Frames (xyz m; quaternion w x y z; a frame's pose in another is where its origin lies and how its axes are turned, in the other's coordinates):
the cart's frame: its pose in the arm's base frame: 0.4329 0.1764 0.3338 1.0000 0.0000 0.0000 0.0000
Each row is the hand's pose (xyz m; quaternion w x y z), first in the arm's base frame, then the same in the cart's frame.
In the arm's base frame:
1: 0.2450 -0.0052 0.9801 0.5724 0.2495 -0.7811 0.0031
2: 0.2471 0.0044 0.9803 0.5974 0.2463 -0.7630 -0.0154
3: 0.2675 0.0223 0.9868 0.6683 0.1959 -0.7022 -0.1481
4: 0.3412 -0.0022 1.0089 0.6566 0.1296 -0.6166 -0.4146
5: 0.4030 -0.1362 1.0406 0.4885 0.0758 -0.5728 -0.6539
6: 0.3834 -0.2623 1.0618 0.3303 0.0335 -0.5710 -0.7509
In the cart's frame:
1: -0.1879 -0.1816 0.6463 0.5724 0.2495 -0.7811 0.0031
2: -0.1858 -0.1720 0.6465 0.5974 0.2463 -0.7630 -0.0154
3: -0.1654 -0.1541 0.6530 0.6683 0.1959 -0.7022 -0.1481
4: -0.0917 -0.1786 0.6751 0.6566 0.1296 -0.6166 -0.4146
5: -0.0299 -0.3126 0.7068 0.4885 0.0758 -0.5728 -0.6539
6: -0.0495 -0.4387 0.7280 0.3303 0.0335 -0.5710 -0.7509

